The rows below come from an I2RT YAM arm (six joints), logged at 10 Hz.
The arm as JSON. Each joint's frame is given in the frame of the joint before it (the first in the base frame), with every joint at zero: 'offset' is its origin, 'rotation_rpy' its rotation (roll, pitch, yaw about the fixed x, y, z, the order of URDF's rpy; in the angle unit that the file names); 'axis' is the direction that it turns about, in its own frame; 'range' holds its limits. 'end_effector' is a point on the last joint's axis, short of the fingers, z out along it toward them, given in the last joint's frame.
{
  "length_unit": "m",
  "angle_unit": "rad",
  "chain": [
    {
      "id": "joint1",
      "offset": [
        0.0,
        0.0,
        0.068
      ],
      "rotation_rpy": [
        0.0,
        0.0,
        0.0
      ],
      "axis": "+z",
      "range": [
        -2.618,
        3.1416
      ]
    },
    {
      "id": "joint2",
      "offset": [
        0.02,
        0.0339,
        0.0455
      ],
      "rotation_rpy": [
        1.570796,
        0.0,
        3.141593
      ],
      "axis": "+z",
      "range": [
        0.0,
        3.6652
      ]
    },
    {
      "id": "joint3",
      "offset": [
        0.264,
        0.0,
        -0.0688
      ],
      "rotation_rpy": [
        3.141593,
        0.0,
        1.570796
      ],
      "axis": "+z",
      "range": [
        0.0,
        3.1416
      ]
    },
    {
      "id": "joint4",
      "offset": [
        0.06,
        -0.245,
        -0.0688
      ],
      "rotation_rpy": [
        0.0,
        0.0,
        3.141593
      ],
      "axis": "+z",
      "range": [
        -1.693,
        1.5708
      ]
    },
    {
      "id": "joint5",
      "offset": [
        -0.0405,
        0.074,
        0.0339
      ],
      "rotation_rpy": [
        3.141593,
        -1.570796,
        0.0
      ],
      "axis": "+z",
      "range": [
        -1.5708,
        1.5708
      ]
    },
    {
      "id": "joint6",
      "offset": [
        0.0,
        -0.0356,
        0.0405
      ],
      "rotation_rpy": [
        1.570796,
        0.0,
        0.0
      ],
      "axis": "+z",
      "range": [
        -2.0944,
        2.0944
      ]
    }
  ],
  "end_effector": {
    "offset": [
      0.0,
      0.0,
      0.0
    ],
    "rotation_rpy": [
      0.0,
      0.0,
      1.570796
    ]
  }
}
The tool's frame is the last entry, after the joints.
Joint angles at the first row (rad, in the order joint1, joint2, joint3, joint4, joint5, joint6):
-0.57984 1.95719 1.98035 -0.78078 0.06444 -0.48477
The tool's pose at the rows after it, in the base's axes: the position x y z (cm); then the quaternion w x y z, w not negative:
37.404 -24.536 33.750 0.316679 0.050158 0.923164 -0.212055
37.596 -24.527 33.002 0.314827 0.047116 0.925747 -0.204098
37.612 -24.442 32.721 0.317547 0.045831 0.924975 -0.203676
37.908 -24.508 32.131 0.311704 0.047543 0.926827 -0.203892
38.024 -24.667 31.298 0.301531 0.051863 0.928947 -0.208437
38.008 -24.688 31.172 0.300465 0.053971 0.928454 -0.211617
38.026 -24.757 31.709 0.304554 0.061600 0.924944 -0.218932
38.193 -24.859 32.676 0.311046 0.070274 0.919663 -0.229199
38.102 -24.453 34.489 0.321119 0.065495 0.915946 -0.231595
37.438 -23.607 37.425 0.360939 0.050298 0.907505 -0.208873
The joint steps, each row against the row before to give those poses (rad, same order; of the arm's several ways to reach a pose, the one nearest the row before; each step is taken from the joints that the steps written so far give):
0.00306 0.02317 -0.00140 -0.00773 -0.01686 -0.00304
0.00153 0.00462 -0.01993 0.01225 -0.01227 -0.00002
0.00154 -0.00614 -0.02155 0.01996 -0.00310 0.00002
0.00305 0.01224 -0.00308 0.00463 0.00916 0.00307
0.00000 0.00768 -0.01840 0.01225 0.01994 0.00153
0.00002 -0.00154 -0.00778 0.00773 0.00769 0.00152
0.00001 0.00003 0.01687 -0.00153 0.01375 0.01073
0.00153 0.00767 0.04284 -0.01225 0.01844 0.01227
0.00612 -0.00305 0.06271 -0.04439 -0.00445 -0.00300
0.00152 -0.02752 0.06602 -0.04300 -0.08271 0.00453

